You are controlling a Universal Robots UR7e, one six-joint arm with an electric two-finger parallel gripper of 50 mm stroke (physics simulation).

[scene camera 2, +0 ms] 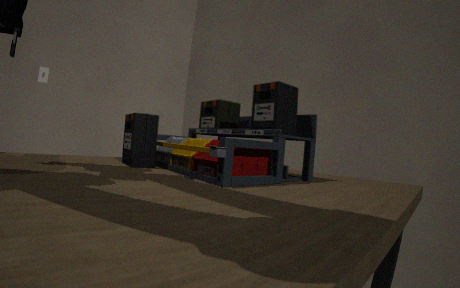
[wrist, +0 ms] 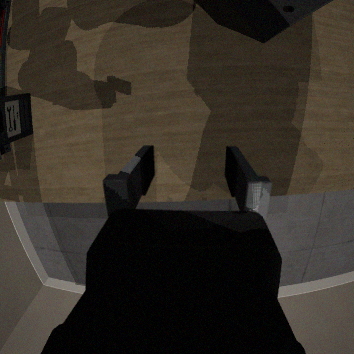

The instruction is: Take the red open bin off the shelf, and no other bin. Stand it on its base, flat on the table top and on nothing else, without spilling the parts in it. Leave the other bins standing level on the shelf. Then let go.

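Frame: origin at the arm's base, x left, y down, z back, level; metres.
Seen in the pictures: gripper, fingertip midpoint: (wrist: 189, 160).
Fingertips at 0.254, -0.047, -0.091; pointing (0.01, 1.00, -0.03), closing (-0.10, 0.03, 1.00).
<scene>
Pixels of each thing's top centre, then the offset from my fingertips to it, as dx, dy, dz. "*": a spot on its surface instead. Level surfaces: height alone.
- red open bin at its top centre: (scene camera 2: 240, 141) -0.204, +0.154, -0.540
- blue-grey shelf at a spot on its surface: (scene camera 2: 226, 167) * -0.287, +0.201, -0.454
- yellow bin at its top centre: (scene camera 2: 211, 139) -0.092, +0.154, -0.534
- table top at its surface level: dy +0.235
- tall dark case at its top centre: (scene camera 2: 141, 114) +0.005, +0.103, -0.376
- lower olive case at its top centre: (scene camera 2: 220, 102) +0.026, +0.038, -0.624
- yellow bar at its top centre: (scene camera 2: 172, 143) -0.099, +0.170, -0.429
The red open bin (scene camera 2: 250, 165) stands in the low front bay of the blue-grey shelf (scene camera 2: 226, 167), at the shelf's near end. Its side shows through the end frame and its labelled front faces the table; the parts in it are hidden. A yellow bin (scene camera 2: 182, 159) stands beside it, with grey-blue bins beyond. A sliver of red at the upper left edge of the wrist view is too small to tell. My gripper (wrist: 189, 160) is open and empty over the table top (wrist: 150, 55). In scene camera 2, part of the gripper (scene camera 2: 13, 50) shows high at the upper left, far from the shelf.
A tall dark case (scene camera 2: 141, 140) (wrist: 19, 118) stands at the shelf's far front end. A dark case (scene camera 2: 275, 106) and a lower olive case (scene camera 2: 220, 114) stand on the upper board. A yellow bar (scene camera 2: 190, 147) crosses the bin fronts. A dark angular body (wrist: 265, 17) shows at the wrist view's top.
</scene>
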